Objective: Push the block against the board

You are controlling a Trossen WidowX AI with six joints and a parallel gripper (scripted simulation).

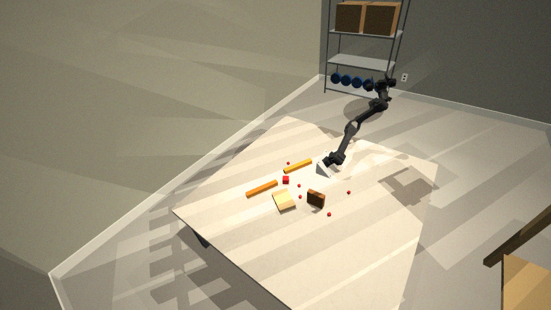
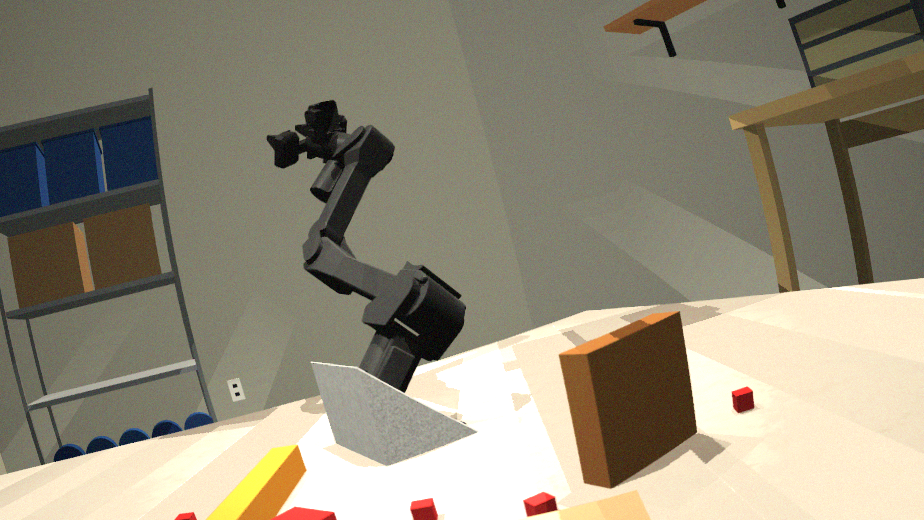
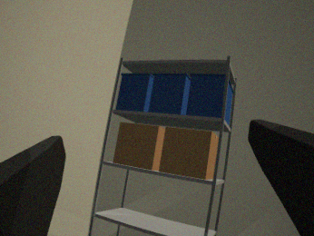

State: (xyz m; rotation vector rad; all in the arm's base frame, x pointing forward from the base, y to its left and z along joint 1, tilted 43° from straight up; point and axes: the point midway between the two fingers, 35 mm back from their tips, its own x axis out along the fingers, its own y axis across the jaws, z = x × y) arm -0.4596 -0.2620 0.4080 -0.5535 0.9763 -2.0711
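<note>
Now: gripper tip 830 mm short of the orange-brown square block, 450 mm above it and 40 mm to the right of it. Also, from my gripper tip: red cube: 800 mm ahead, 490 mm below, 220 mm to the right; then tan square block: 930 mm ahead, 490 mm below, 130 mm to the right.
</note>
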